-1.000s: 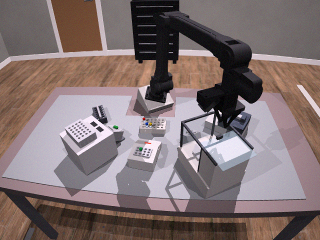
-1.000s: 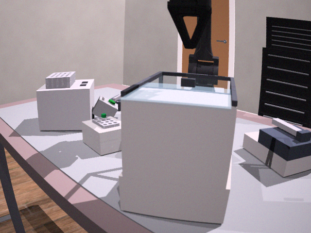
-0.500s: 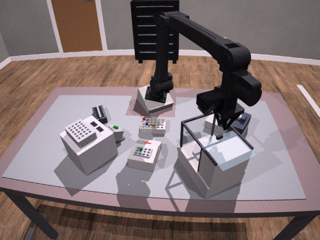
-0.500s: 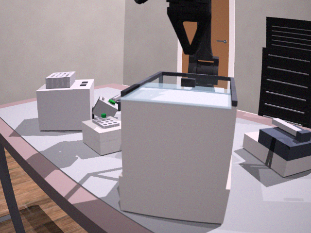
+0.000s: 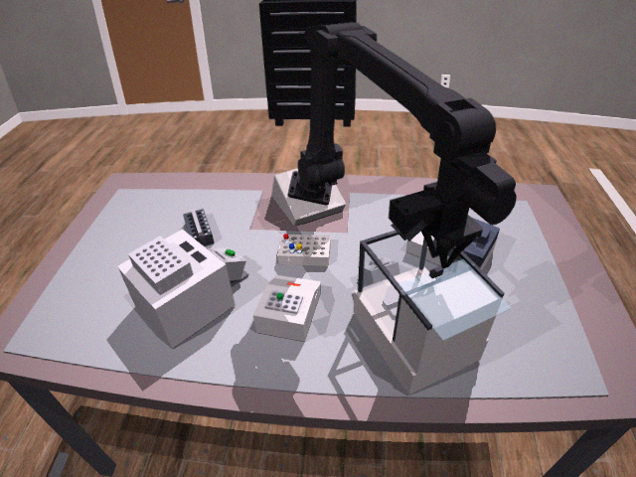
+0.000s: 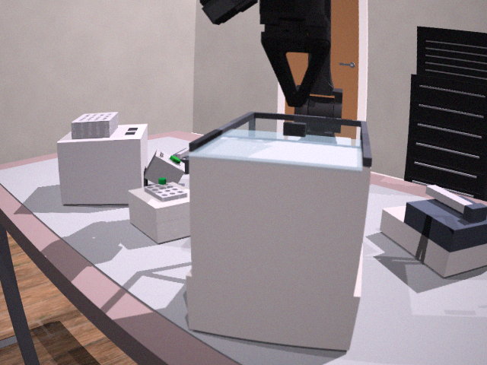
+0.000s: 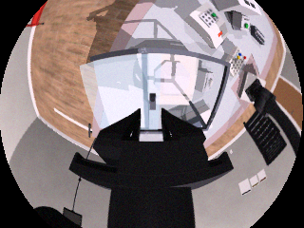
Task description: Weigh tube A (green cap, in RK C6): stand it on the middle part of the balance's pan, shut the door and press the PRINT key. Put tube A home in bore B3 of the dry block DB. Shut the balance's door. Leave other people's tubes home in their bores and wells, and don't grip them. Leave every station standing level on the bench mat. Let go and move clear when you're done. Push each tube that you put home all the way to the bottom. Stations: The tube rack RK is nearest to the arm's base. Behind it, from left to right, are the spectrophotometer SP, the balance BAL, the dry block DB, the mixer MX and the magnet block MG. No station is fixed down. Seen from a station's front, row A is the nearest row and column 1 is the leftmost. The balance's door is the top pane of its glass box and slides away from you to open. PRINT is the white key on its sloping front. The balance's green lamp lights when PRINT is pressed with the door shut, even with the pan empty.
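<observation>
Now: hand 20 mm short of the glass door pane, 10 mm to the right of it and 40 mm above it. The rest, counted from my hand: dry block 50 mm behind, 300 mm to the right, 220 mm below; spectrophotometer 310 mm behind, 80 mm to the left, 180 mm below; tube rack RK 260 mm behind, 300 mm to the right, 230 mm below.
</observation>
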